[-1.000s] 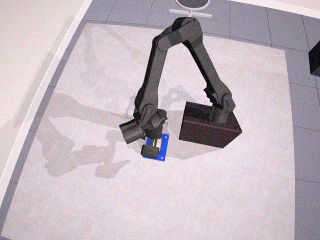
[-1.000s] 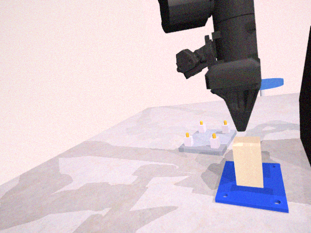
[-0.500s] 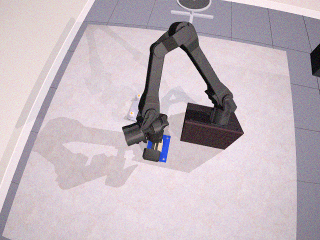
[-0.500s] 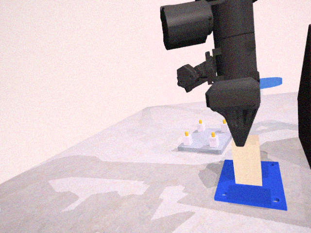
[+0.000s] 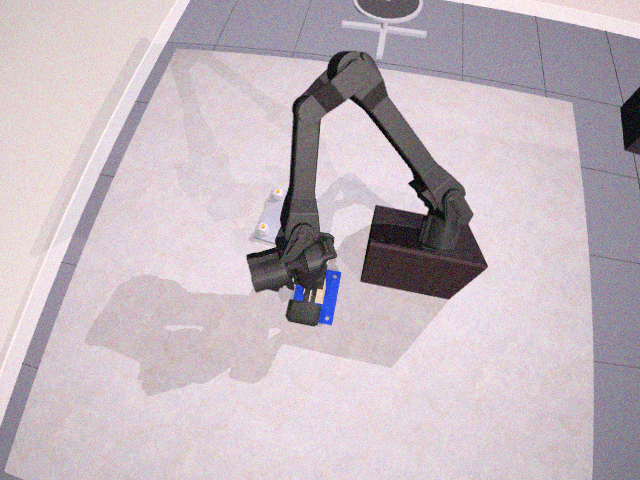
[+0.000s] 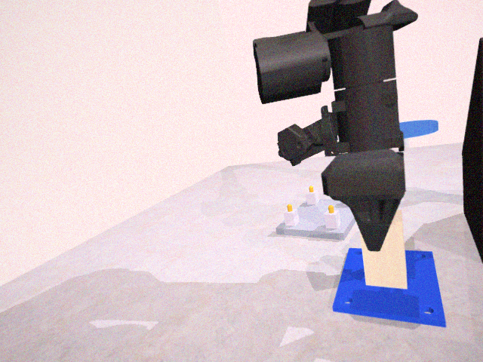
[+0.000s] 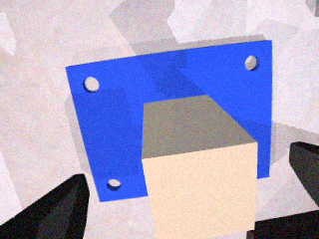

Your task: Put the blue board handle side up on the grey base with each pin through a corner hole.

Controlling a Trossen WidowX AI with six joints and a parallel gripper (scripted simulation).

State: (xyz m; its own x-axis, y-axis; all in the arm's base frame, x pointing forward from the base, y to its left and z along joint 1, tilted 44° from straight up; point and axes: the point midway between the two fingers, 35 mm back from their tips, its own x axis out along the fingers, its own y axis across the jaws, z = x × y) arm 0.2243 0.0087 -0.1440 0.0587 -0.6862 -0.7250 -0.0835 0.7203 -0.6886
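My gripper tip is now 4 cm above the blue board. Round my gripper tip: grey base 12 cm ahead, 17 cm to the right, 6 cm below.
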